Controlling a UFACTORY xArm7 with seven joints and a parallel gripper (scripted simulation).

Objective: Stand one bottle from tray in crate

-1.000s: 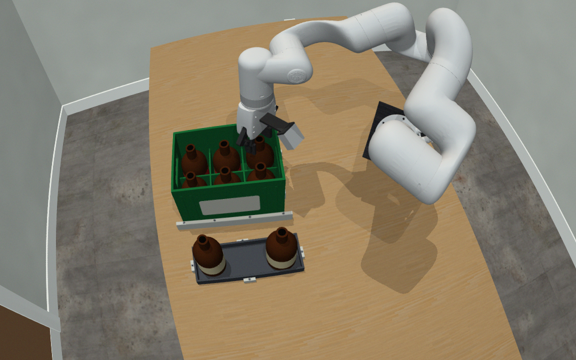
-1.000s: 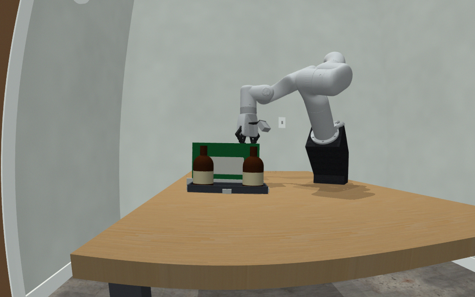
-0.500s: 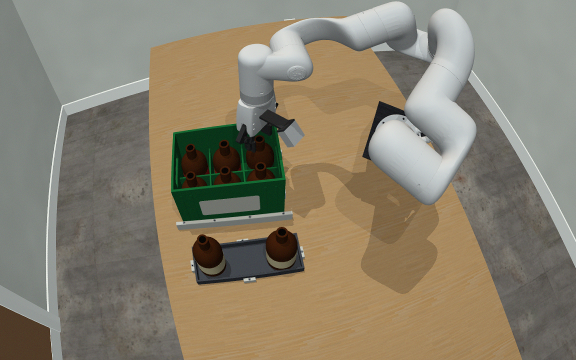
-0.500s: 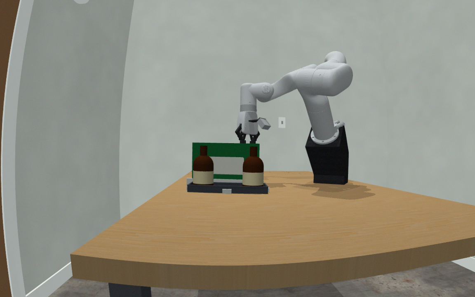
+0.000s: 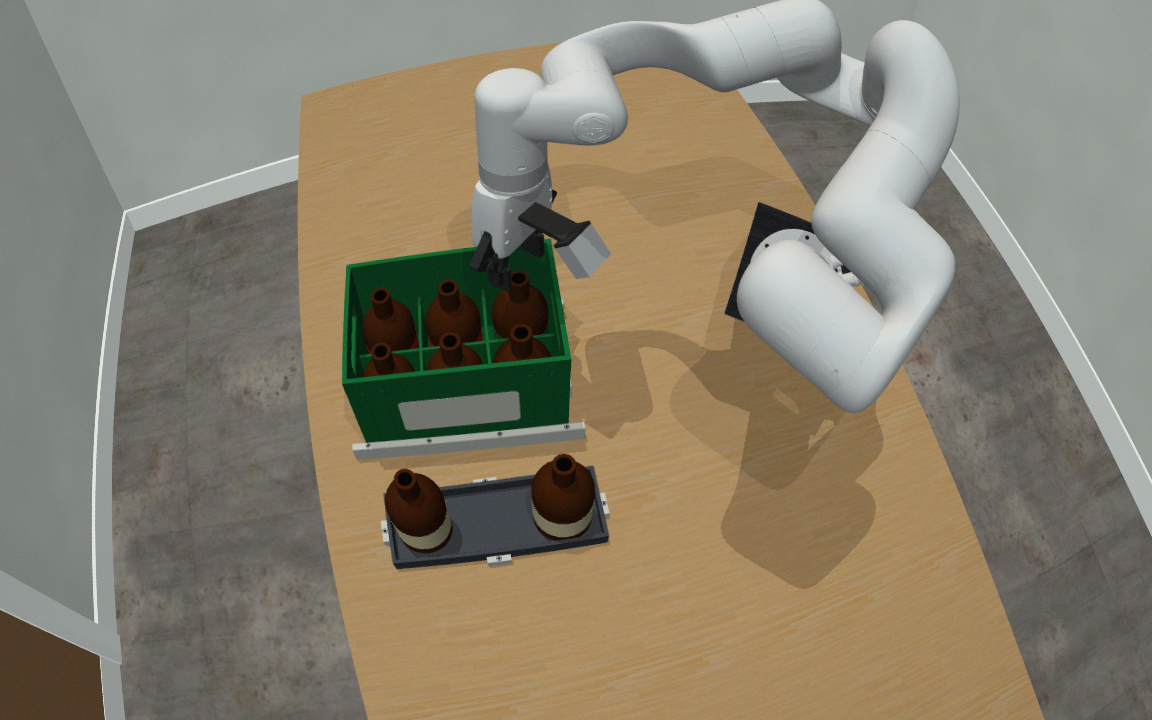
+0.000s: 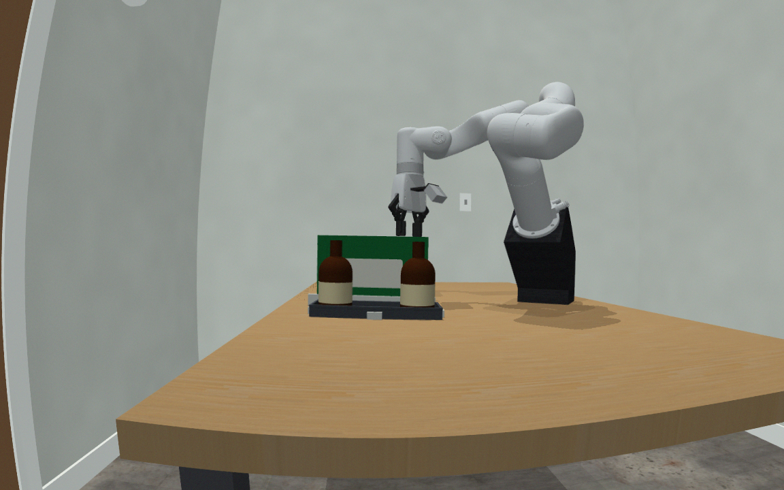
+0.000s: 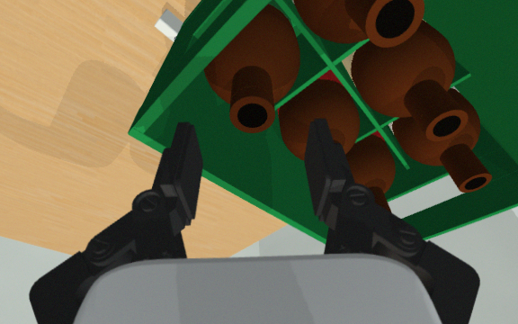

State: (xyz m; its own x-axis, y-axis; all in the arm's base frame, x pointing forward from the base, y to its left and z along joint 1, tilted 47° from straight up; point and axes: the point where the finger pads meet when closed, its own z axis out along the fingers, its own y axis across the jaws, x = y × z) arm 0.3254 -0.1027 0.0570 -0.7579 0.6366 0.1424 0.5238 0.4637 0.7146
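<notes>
The green-label bottle is 110 mm below my hand. Round my hand: dark tray: 260 mm to the left, 180 mm below, 30 mm ahead; then green crate: 110 mm below, 80 mm ahead, 60 mm to the left.
</notes>
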